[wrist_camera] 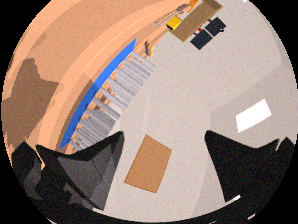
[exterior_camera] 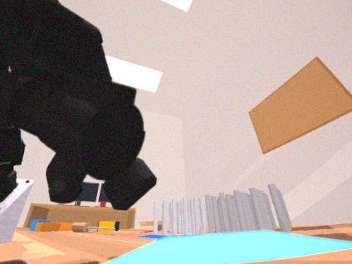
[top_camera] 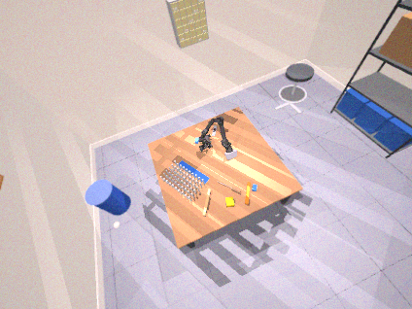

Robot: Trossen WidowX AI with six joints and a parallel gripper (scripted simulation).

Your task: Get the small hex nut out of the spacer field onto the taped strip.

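The orange bar is 590 mm to the left of my gripper tip, 180 mm behind it and 130 mm below it. The rest, counted from my gripper tip: blue taped strip: 200 mm ahead, 150 mm below, 90 mm to the left.
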